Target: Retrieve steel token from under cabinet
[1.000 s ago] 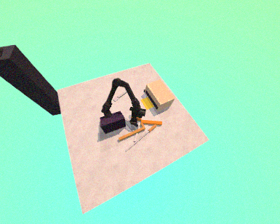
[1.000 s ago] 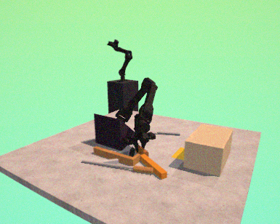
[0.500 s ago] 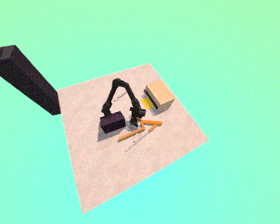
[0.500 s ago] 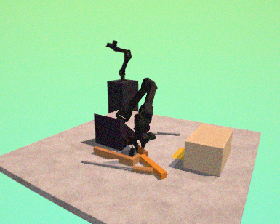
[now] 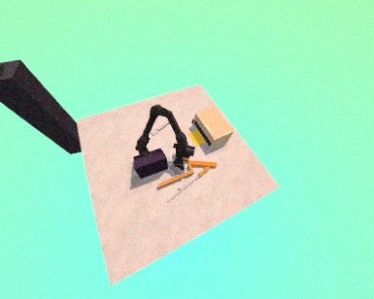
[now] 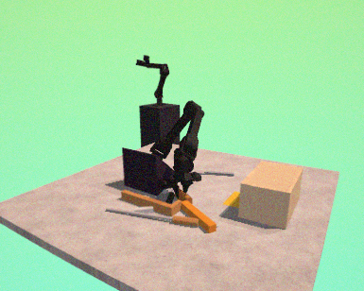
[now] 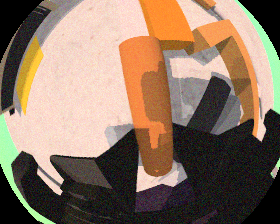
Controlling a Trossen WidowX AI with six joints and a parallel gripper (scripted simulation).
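Right now my gripper tip is 4 cm past the dark-handled tool and 2 cm to the left of it. The rest, counted from my gripper tip: orange bar: 16 cm ahead, 9 cm to the right, 1 cm above.
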